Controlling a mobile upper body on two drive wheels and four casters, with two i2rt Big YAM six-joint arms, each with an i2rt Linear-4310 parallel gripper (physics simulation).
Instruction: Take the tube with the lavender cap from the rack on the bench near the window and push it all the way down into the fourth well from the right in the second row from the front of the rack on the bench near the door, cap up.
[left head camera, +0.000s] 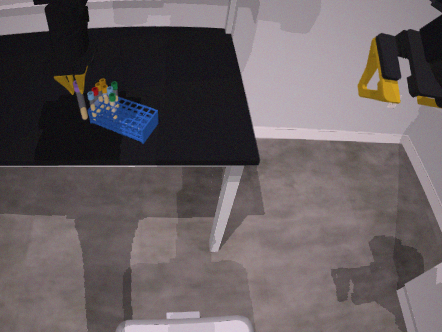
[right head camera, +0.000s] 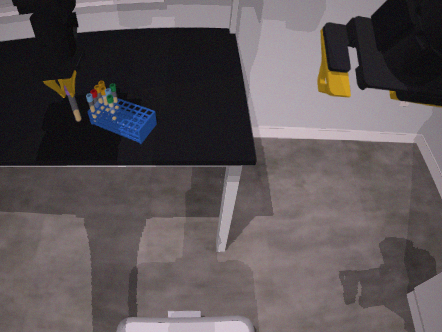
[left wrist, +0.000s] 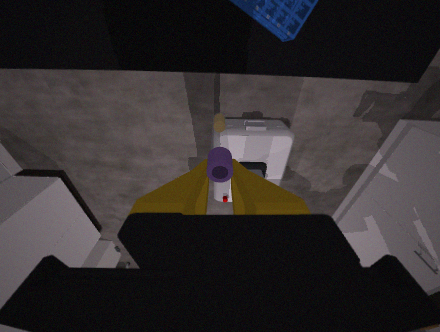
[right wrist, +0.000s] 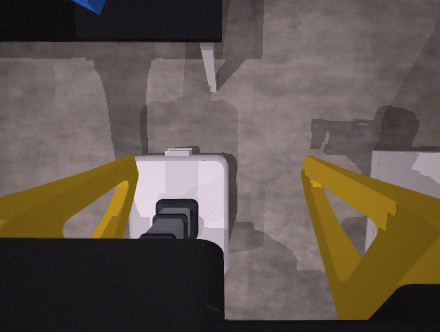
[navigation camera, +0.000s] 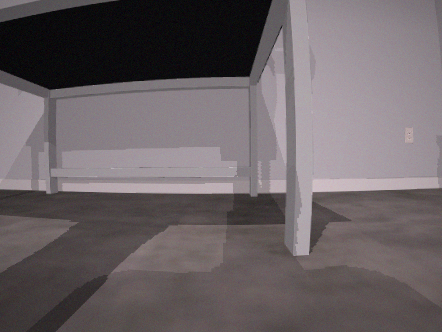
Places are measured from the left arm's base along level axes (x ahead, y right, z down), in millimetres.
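Pixels of known places: left gripper, fingertip midpoint: (left head camera: 78, 92) (right head camera: 69, 95) (left wrist: 219, 165); right gripper, fingertip midpoint: (left head camera: 390, 95) (right head camera: 357, 89) (right wrist: 219, 165).
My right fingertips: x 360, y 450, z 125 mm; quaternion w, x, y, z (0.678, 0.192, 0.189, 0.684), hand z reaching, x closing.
For each thing: its middle in the pictures, then the offset to it from my right fingertips. Level surfaces: height alone.
- tube with the lavender cap, body centre: (left wrist: 219, 136) (left head camera: 81, 101) (right head camera: 73, 104) dx +276, dy -453, dz +269 mm
- blue rack, body centre: (left head camera: 122, 116) (right head camera: 121, 117) dx +453, dy -397, dz +494 mm
- black bench, surface height: dz +523 mm
My left gripper (left head camera: 75, 90) (right head camera: 66, 93) (left wrist: 219, 165) is shut on the tube with the lavender cap (left head camera: 81, 105) (right head camera: 74, 107) (left wrist: 219, 157). The tube hangs cap up, slightly tilted, just left of the blue rack (left head camera: 148, 127) (right head camera: 146, 131) (left wrist: 289, 33) in the head views, its lower end apart from the rack. The blue rack stands on the black bench and holds several capped tubes at its left end; its right part shows open wells. In the left wrist view part of the rack shows at the top. My right gripper (right wrist: 219, 165) is open and empty, far to the right of the bench.
The black bench (left head camera: 200, 90) (right head camera: 200, 90) (left wrist: 175, 45) has its right edge between the rack and my right gripper. A pale bench leg (left head camera: 226, 207) (right head camera: 229, 207) (navigation camera: 298, 150) stands at its front right corner. The white robot base (left head camera: 185, 326) (right wrist: 210, 175) is in front of the bench. Walls stand behind and to the right.
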